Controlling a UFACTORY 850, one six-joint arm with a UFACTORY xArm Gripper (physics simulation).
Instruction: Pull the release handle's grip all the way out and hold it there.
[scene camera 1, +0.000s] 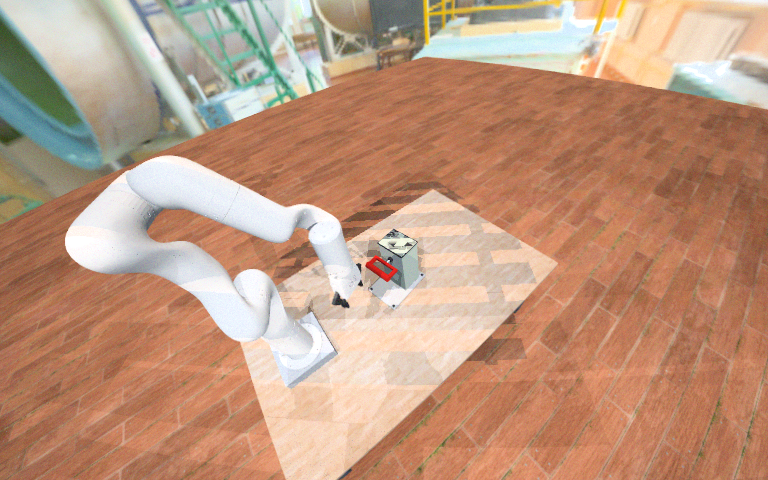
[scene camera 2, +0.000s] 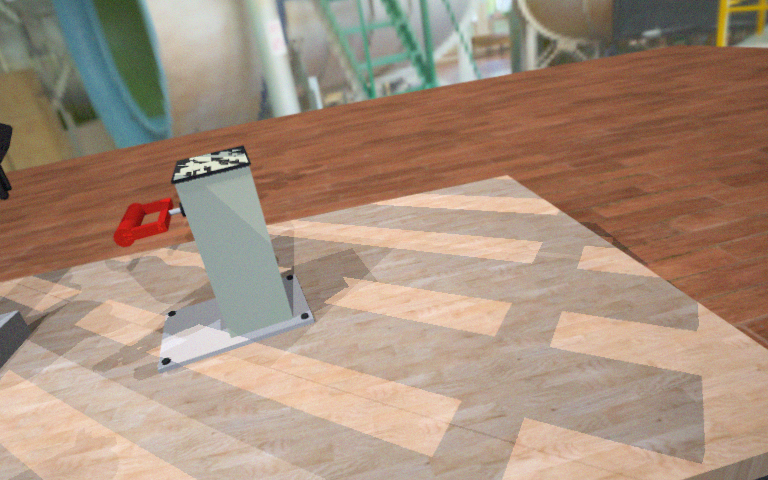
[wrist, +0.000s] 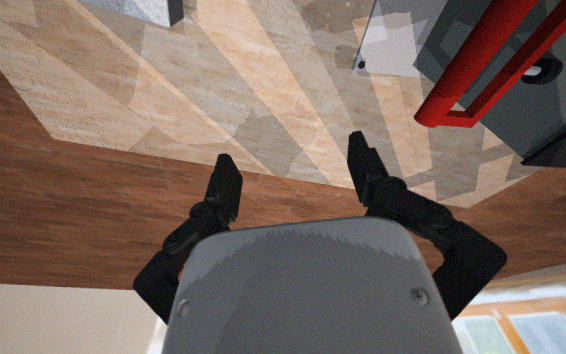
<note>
In view: my gripper (scene camera 1: 352, 295) and a white base plate (scene camera 2: 197, 332).
My gripper shows as well in the wrist view (wrist: 289, 157).
</note>
